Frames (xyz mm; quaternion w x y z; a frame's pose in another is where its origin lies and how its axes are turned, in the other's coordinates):
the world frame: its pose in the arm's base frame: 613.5 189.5 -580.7 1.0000 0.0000 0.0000 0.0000
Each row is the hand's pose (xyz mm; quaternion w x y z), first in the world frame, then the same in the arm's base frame.
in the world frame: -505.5 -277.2 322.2 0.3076 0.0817 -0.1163 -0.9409
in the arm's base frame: 108.0 -87.7 -258.5 0.3076 0.0817 -0.1163 -0.9408
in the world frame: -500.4 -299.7 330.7 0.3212 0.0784 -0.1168 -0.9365
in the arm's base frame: 113.1 -110.2 -250.0 0.3212 0.0784 -0.1168 -0.9365
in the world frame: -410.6 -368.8 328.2 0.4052 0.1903 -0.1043 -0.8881
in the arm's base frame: 202.9 -179.3 -252.5 0.4052 0.1903 -0.1043 -0.8881
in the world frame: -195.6 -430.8 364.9 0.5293 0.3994 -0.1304 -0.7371
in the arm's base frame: 417.9 -241.3 -215.8 0.5293 0.3994 -0.1304 -0.7371
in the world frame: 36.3 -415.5 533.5 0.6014 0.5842 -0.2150 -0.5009
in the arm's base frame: 649.8 -226.0 -47.2 0.6014 0.5842 -0.2150 -0.5009
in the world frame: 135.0 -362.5 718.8 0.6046 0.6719 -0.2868 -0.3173
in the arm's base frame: 748.5 -173.0 138.1 0.6046 0.6719 -0.2868 -0.3173
